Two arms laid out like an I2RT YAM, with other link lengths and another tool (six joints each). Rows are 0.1 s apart.
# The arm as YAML. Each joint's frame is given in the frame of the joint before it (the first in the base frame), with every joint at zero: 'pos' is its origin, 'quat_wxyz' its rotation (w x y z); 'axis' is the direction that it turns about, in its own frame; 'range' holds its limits. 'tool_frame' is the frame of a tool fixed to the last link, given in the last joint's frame.
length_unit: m
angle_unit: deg
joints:
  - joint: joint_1
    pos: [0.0, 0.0, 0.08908]
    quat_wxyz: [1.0, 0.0, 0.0, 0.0]
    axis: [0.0, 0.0, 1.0]
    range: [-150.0, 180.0]
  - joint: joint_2
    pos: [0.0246, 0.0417, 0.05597]
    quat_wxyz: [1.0, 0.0, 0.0, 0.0]
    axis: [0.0, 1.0, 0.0]
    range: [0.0, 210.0]
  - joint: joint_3
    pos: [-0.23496, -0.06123, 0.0]
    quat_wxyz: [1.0, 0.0, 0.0, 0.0]
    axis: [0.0, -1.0, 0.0]
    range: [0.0, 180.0]
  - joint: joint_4
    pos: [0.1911, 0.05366, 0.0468]
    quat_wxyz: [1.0, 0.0, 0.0, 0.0]
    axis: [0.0, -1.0, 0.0]
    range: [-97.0, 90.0]
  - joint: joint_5
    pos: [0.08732, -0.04, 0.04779]
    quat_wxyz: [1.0, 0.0, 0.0, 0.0]
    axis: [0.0, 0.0, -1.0]
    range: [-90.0, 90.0]
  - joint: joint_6
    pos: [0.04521, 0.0, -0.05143]
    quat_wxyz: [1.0, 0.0, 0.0, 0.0]
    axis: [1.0, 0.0, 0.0]
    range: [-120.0, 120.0]
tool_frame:
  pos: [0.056, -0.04, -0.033]
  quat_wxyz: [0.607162, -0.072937, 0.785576, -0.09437]
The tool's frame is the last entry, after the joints.
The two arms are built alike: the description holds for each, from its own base.
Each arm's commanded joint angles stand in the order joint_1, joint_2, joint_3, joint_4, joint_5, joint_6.
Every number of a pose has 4 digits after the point.
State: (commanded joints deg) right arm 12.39 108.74 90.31 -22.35 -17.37 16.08; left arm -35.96 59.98 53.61 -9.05 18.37 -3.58
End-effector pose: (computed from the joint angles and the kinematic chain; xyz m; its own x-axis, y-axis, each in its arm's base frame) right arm 0.4029 0.0848 0.1905 -0.7957 -0.2126 -0.5672 -0.3987 0.8887 0.2263; left arm 0.1625 -0.2138 0.2957 -0.5698 0.1745 -0.8031 0.7030 0.6095 -0.3664
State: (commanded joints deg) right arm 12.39 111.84 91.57 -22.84 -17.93 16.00; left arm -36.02 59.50 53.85 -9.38 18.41 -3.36
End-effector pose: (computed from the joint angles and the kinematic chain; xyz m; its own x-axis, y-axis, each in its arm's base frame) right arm 0.4073 0.0868 0.1753 -0.8162 -0.2209 -0.5338 -0.3965 0.8862 0.2395; left arm 0.1611 -0.2130 0.2981 -0.5625 0.1744 -0.8082 0.7077 0.6069 -0.3616
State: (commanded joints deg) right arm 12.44 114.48 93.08 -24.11 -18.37 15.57; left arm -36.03 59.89 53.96 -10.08 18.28 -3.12
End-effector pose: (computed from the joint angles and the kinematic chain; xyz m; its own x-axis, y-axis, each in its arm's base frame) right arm 0.4097 0.0882 0.1629 -0.8336 -0.2346 -0.5000 -0.3972 0.8837 0.2476; left arm 0.1615 -0.2130 0.2951 -0.5708 0.1842 -0.8001 0.7035 0.6122 -0.3610
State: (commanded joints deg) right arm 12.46 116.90 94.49 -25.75 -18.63 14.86; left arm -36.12 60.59 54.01 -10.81 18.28 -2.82
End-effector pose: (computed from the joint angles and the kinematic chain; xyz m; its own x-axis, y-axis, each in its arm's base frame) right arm 0.4105 0.0885 0.1508 -0.8501 -0.2513 -0.4628 -0.3977 0.8824 0.2515; left arm 0.1619 -0.2136 0.2904 -0.5824 0.1995 -0.7880 0.6998 0.6163 -0.3612
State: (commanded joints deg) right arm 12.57 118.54 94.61 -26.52 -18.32 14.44; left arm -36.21 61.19 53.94 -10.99 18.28 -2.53
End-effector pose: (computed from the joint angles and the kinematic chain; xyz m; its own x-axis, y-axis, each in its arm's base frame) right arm 0.4089 0.0881 0.1389 -0.8647 -0.2618 -0.4286 -0.3922 0.8851 0.2506; left arm 0.1626 -0.2144 0.2868 -0.5881 0.2103 -0.7810 0.6988 0.6183 -0.3597
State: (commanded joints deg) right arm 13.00 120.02 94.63 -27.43 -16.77 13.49; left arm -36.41 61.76 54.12 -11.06 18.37 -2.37
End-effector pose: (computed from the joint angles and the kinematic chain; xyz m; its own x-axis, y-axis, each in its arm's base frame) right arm 0.4065 0.0871 0.1276 -0.8756 -0.2803 -0.3933 -0.3881 0.8930 0.2277; left arm 0.1629 -0.2158 0.2853 -0.5904 0.2183 -0.7770 0.7007 0.6163 -0.3593
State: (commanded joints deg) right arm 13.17 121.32 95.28 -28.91 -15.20 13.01; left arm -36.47 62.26 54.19 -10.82 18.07 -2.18
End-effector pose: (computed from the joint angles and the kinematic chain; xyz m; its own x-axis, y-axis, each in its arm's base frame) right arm 0.4047 0.0846 0.1200 -0.8880 -0.2872 -0.3591 -0.3761 0.9030 0.2077; left arm 0.1646 -0.2167 0.2840 -0.5903 0.2205 -0.7765 0.6993 0.6202 -0.3555
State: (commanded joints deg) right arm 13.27 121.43 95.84 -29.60 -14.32 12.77; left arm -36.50 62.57 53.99 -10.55 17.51 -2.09
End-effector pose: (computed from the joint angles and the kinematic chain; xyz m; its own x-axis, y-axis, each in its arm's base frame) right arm 0.4049 0.0836 0.1211 -0.8890 -0.2893 -0.3550 -0.3728 0.9075 0.1938; left arm 0.1663 -0.2171 0.2820 -0.5923 0.2202 -0.7750 0.6941 0.6280 -0.3520
